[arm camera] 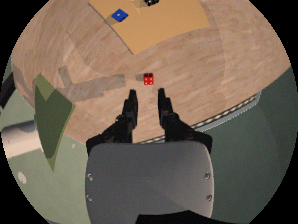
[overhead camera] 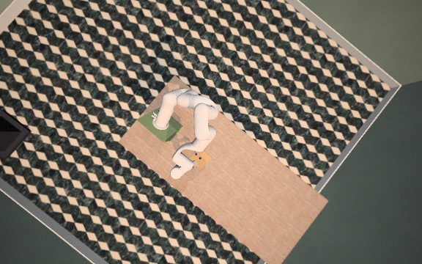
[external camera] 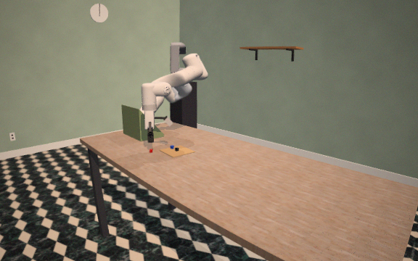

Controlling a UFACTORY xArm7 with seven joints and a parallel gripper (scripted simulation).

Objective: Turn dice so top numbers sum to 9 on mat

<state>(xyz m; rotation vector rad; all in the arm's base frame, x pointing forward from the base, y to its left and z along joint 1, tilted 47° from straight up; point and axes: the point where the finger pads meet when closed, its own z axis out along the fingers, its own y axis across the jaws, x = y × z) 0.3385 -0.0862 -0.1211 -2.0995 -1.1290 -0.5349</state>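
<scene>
Now: hand 70 mm above the red die. The rest, counted from my hand: black die 110 mm to the left, 80 mm ahead, 70 mm below; blue die 110 mm to the left, 70 mm below, 40 mm ahead; tan mat 110 mm to the left, 80 mm below, 80 mm ahead.
</scene>
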